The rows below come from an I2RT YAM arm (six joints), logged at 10 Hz.
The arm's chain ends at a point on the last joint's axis. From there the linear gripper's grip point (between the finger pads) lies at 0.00 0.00 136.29 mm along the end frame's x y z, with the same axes.
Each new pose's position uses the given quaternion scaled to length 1; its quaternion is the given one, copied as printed.
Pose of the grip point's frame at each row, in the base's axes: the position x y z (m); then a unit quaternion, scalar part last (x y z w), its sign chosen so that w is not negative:
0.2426 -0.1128 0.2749 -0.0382 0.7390 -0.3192 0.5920
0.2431 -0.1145 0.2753 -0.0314 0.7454 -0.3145 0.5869
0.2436 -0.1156 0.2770 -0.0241 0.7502 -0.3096 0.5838
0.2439 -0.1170 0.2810 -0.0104 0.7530 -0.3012 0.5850
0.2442 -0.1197 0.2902 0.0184 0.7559 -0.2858 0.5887
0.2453 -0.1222 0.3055 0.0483 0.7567 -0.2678 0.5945
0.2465 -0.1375 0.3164 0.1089 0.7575 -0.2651 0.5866
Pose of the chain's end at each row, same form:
0.1200 -0.0547 0.2879 -0.0382 0.7390 -0.3192 0.5920
0.1212 -0.0556 0.2907 -0.0314 0.7454 -0.3145 0.5869
0.1222 -0.0561 0.2943 -0.0241 0.7502 -0.3096 0.5838
0.1230 -0.0568 0.2993 -0.0104 0.7530 -0.3012 0.5850
0.1243 -0.0579 0.3098 0.0184 0.7559 -0.2858 0.5887
0.1262 -0.0591 0.3259 0.0483 0.7567 -0.2678 0.5945
0.1333 -0.0654 0.3397 0.1089 0.7575 -0.2651 0.5866

